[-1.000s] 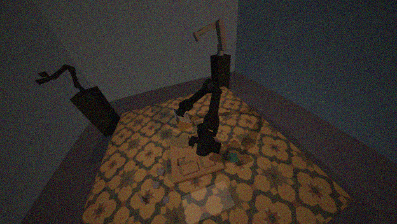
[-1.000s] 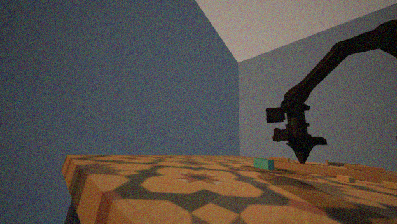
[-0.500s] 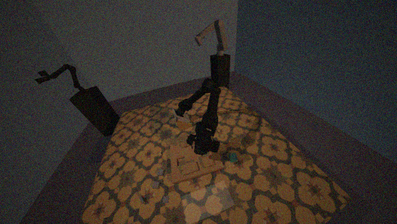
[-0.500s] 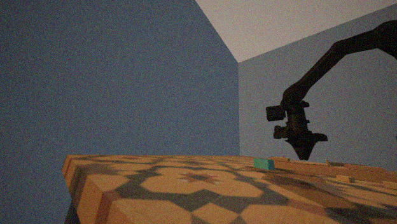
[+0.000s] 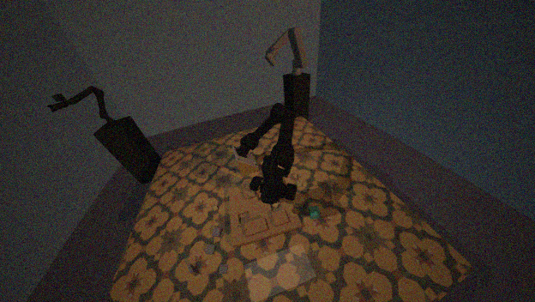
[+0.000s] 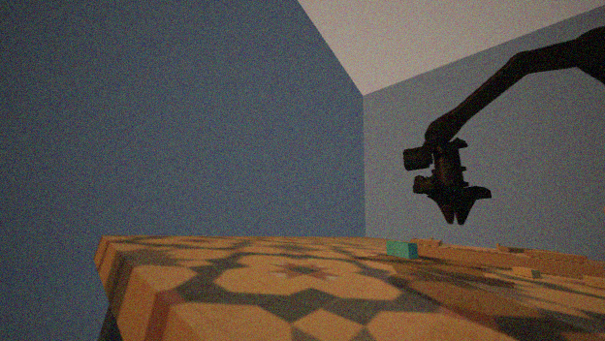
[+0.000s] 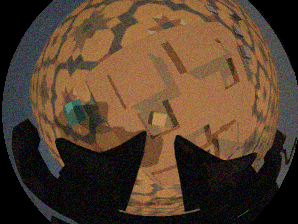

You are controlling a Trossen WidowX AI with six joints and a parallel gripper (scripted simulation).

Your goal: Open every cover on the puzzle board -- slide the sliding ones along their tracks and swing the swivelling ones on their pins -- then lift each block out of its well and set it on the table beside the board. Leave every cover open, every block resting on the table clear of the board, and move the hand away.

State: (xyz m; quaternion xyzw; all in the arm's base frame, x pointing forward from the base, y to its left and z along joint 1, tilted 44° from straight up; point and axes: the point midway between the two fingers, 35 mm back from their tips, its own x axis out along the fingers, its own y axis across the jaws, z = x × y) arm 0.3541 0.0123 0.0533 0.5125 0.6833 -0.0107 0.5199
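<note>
The tan puzzle board lies 4 cm behind my gripper tip, 4 cm to the right of it and 6 cm below it. Round my gripper tip: teal block: 11 cm ahead, 14 cm to the left, 6 cm below.
</note>
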